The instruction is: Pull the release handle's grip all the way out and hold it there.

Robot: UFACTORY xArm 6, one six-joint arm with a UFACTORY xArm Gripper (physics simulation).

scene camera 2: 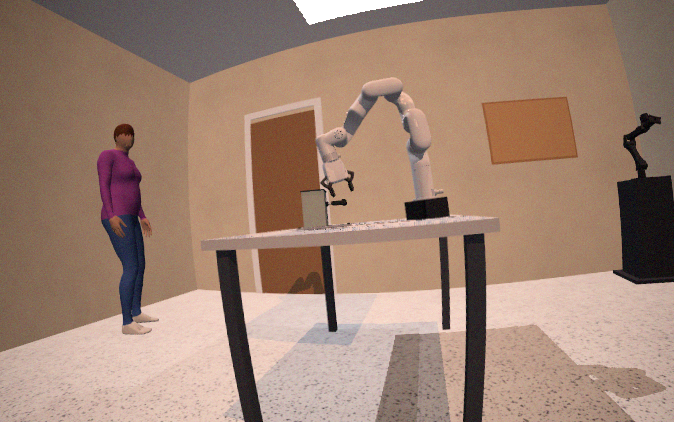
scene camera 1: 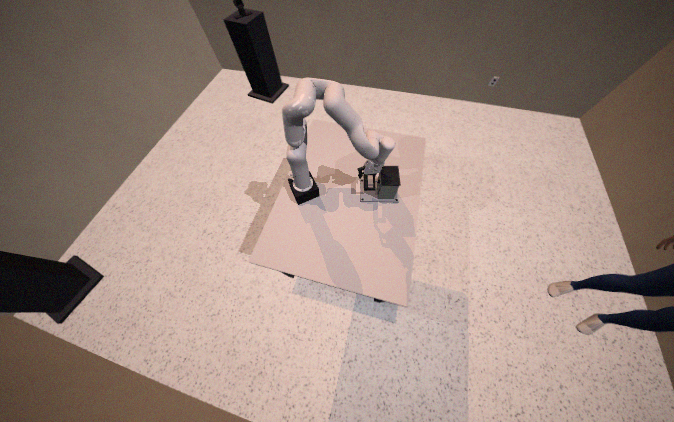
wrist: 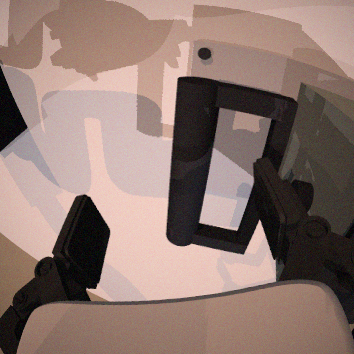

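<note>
The release handle's grip (scene camera 1: 366, 182) (scene camera 2: 338, 202) (wrist: 190, 165) is a thick black bar on a rectangular black frame, sticking out from the side of a grey-green box (scene camera 1: 390, 180) (scene camera 2: 314, 210) (wrist: 325, 160). The box stands on a pale base plate (scene camera 1: 378, 200) (wrist: 245, 65). My gripper (scene camera 2: 342, 191) (wrist: 172, 198) is open and empty, above the handle. In the wrist view the bar runs between the two fingers, nearer the right one, which overlaps the frame's box side. The left finger is well outside the bar. The right finger hides part of the frame.
The pink-white table (scene camera 1: 325, 240) (scene camera 2: 350, 237) carries the handle unit and the arm's black base (scene camera 1: 304, 192) (scene camera 2: 426, 208). A person (scene camera 2: 120, 185) stands on the floor away from the table. Black pedestals stand farther off, one of them (scene camera 1: 257, 55) near the wall.
</note>
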